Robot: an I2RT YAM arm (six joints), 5 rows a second.
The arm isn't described. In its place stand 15 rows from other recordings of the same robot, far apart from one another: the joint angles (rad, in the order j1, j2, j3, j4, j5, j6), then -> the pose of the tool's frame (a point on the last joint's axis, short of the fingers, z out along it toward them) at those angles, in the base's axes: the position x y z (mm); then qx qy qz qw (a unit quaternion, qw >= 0).
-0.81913, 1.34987, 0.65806, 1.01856, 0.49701, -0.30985 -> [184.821 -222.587 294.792 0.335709 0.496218 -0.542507 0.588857]
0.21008, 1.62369, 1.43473, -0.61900, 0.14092, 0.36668 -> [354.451 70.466 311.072 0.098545 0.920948 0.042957 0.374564]
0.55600, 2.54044, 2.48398, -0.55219, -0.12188, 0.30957 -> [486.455 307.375 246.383 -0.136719 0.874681 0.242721 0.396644]
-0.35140, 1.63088, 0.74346, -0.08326, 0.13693, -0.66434 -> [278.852 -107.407 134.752 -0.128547 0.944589 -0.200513 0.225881]
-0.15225, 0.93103, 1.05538, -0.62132, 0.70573, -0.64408 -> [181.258 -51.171 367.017 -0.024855 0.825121 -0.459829 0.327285]
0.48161, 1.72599, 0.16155, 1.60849, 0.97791, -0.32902 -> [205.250 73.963 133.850 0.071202 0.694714 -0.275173 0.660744]
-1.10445, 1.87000, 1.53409, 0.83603, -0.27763, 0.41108 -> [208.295 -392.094 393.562 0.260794 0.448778 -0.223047 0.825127]
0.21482, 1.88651, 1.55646, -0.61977, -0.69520, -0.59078 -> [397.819 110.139 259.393 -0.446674 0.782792 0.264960 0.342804]
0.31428, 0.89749, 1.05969, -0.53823, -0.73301, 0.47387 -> [164.683 78.578 381.774 -0.139398 0.785509 0.475205 0.371112]
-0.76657, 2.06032, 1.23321, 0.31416, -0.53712, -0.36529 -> [333.372 -295.760 155.477 0.034688 0.842389 -0.067502 0.533499]
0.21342, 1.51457, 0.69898, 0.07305, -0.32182, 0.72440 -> [287.081 73.738 166.948 0.165991 0.890602 0.310339 0.288038]
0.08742, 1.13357, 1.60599, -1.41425, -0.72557, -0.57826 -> [155.613 37.352 436.205 -0.394230 0.804401 0.257099 0.362520]
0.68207, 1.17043, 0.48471, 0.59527, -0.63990, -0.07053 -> [178.225 172.120 238.657 -0.454836 0.573892 0.414169 0.540589]
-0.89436, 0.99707, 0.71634, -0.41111, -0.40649, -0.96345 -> [143.008 -155.656 256.934 -0.116441 0.882852 -0.224405 0.395799]
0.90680, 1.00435, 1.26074, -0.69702, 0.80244, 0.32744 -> [136.887 133.393 414.323 -0.021666 0.804819 0.016279 0.592902]
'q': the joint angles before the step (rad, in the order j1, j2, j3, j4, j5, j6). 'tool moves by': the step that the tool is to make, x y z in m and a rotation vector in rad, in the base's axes. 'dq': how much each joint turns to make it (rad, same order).
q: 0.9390 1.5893 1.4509 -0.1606 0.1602 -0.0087
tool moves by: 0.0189 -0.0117 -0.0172 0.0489 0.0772 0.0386
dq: -0.0701 0.0064 -0.0553 0.0472 -0.1310 0.0542
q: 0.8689 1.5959 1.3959 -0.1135 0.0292 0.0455
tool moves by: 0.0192 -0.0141 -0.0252 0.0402 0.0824 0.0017
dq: -0.0706 0.0131 -0.0764 0.0650 -0.0967 0.0603
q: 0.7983 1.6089 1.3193 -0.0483 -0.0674 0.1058
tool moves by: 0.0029 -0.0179 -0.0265 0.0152 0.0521 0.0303
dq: -0.0473 -0.0265 -0.1232 0.0721 -0.0891 0.0179
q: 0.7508 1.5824 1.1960 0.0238 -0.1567 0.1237
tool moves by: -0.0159 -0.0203 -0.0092 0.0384 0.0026 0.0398
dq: -0.0179 -0.0918 -0.1366 0.0705 -0.0645 0.0086
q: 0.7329 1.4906 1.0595 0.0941 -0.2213 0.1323
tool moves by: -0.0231 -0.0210 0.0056 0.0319 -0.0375 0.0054
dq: -0.0011 -0.1295 -0.1073 0.0263 -0.0058 -0.0034
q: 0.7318 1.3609 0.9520 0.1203 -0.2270 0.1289
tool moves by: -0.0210 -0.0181 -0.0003 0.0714 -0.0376 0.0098
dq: 0.0000 -0.1164 -0.1196 0.0848 -0.0164 0.0254
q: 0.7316 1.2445 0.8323 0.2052 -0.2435 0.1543
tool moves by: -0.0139 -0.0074 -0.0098 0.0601 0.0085 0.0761
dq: 0.0038 -0.0543 -0.0936 0.0837 -0.0804 0.0377
